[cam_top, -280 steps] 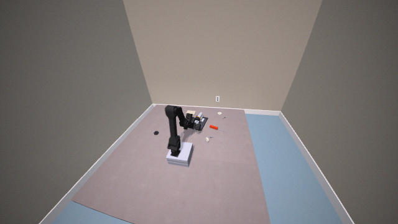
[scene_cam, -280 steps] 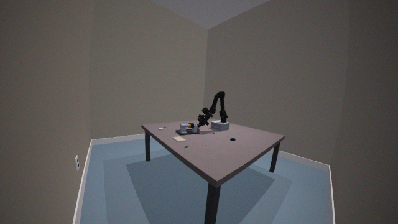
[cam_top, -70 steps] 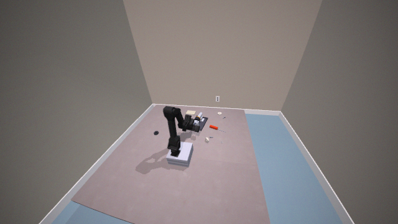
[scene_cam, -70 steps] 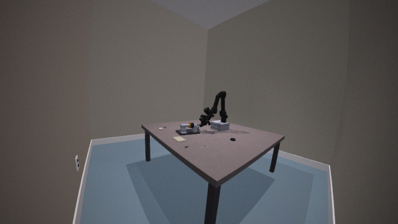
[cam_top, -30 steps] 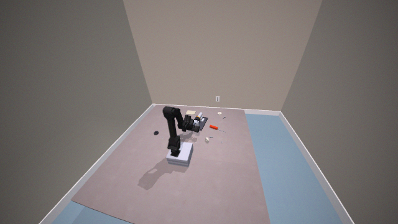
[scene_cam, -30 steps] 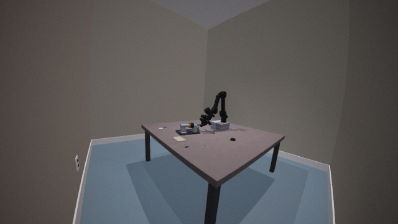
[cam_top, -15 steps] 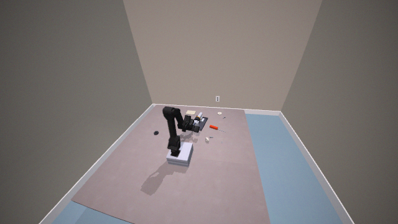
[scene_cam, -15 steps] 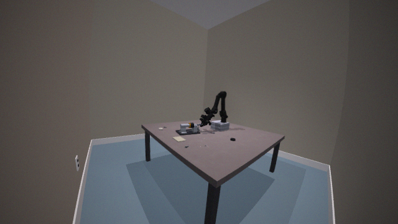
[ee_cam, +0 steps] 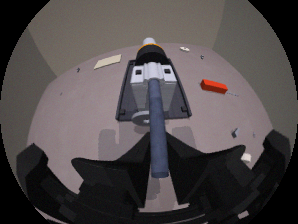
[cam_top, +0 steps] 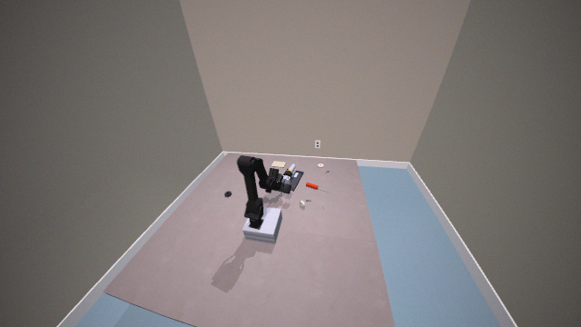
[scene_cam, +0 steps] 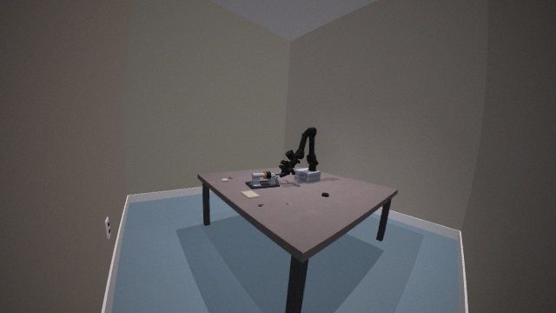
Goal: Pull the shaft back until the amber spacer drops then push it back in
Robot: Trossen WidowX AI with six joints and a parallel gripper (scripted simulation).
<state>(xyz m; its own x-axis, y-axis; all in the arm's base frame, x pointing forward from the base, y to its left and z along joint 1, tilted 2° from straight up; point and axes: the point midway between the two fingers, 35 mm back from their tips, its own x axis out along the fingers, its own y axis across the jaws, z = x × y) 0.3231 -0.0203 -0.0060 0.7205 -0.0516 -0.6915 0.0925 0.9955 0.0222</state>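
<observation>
My gripper tip is 5 cm short of the blue-grey shaft and 2 cm below it. The rest, counted from my gripper tip: tan pad 34 cm ahead, 15 cm to the left, 5 cm below; then amber spacer 14 cm ahead, 2 cm above, 1 cm to the right; then black spacer 10 cm ahead, 2 cm above, 1 cm to the right.
</observation>
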